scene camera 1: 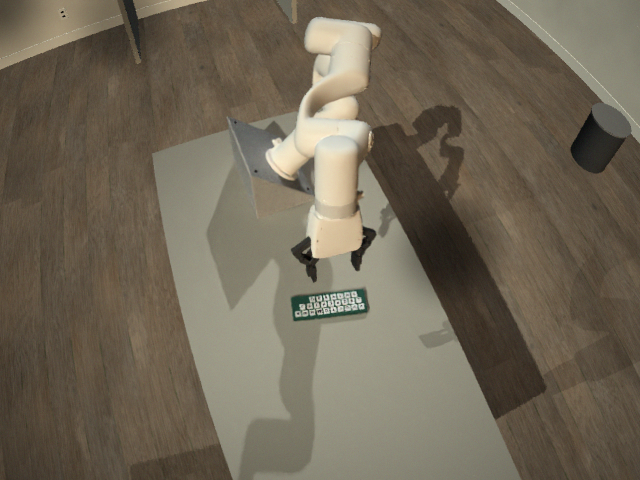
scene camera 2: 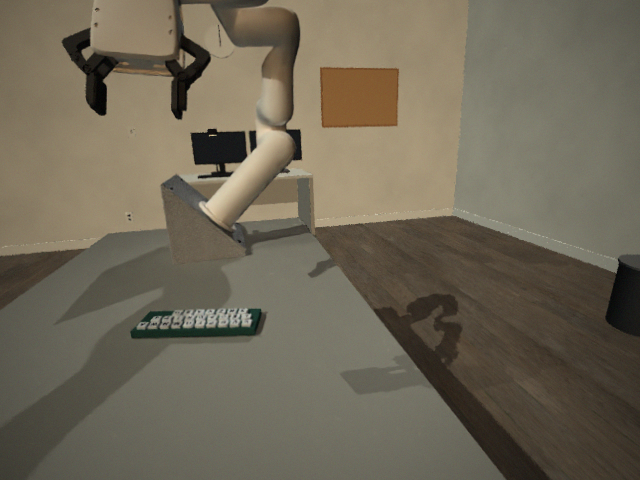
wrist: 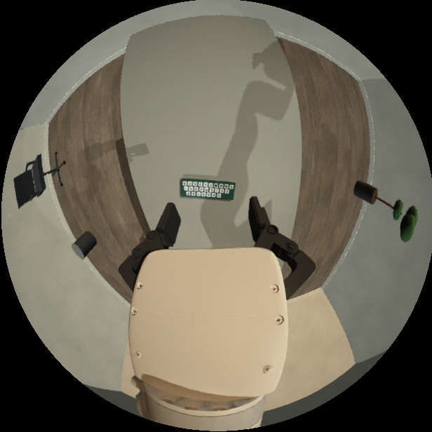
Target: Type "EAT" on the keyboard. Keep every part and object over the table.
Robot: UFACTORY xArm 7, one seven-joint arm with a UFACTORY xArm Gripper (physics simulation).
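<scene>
A green keyboard with several rows of white lettered keys lies flat on the grey table. The letters are too small to read surely. My gripper is open, with nothing between its black fingers. It points down and hangs high above the table. In the wrist view the keyboard shows ahead of and between the fingertips.
The grey table bears the wedge-shaped arm base at its back. The arm's shadow falls across the table beside the keyboard. A dark bin stands on the floor.
</scene>
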